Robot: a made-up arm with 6 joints.
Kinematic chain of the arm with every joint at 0, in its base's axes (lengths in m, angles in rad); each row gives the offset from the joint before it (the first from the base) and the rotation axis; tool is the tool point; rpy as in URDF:
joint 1: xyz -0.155 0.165 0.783 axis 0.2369 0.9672 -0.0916
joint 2: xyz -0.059 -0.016 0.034 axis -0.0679 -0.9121 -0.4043
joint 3: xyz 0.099 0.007 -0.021 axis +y
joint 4: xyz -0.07 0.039 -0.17 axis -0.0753 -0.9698 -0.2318
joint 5: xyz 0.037 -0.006 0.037 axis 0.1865 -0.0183 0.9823
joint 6: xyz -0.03 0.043 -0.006 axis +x
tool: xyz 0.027 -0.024 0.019 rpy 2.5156 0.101 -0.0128
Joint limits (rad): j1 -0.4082..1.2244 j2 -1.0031..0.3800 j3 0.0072..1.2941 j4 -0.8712..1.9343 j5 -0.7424..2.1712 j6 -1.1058..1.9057
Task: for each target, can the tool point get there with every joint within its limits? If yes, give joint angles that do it. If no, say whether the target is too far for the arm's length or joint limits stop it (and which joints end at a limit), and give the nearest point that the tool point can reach.
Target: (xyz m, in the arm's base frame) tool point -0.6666 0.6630 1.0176
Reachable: no: too far | nearest point -0.3622 0.2818 0.8768 | short by 0.508 m
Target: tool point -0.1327 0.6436 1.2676
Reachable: no: too far | nearest point -0.1687 0.2403 0.9550 | short by 0.512 m
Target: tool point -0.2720 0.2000 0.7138
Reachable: yes | joints 0.0756 -0.4198 0.1486 0.6472 0.8408 0.0579
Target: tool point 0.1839 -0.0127 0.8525
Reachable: no: joint limits stop it (at a limit: joint 1, joint 2, joint 3, joint 5, joint 6) | nearest point -0.0377 0.0894 0.9106 | short by 0.251 m
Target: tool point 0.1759 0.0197 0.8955
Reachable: no: joint limits stop it (at a limit: joint 1, joint 2, joint 3, joint 5, joint 6) | nearest point -0.0374 0.0870 0.9170 | short by 0.225 m
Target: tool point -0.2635 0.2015 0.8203
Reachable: yes | joints 0.8010 -0.2941 0.4102 0.4622 1.1045 0.1017
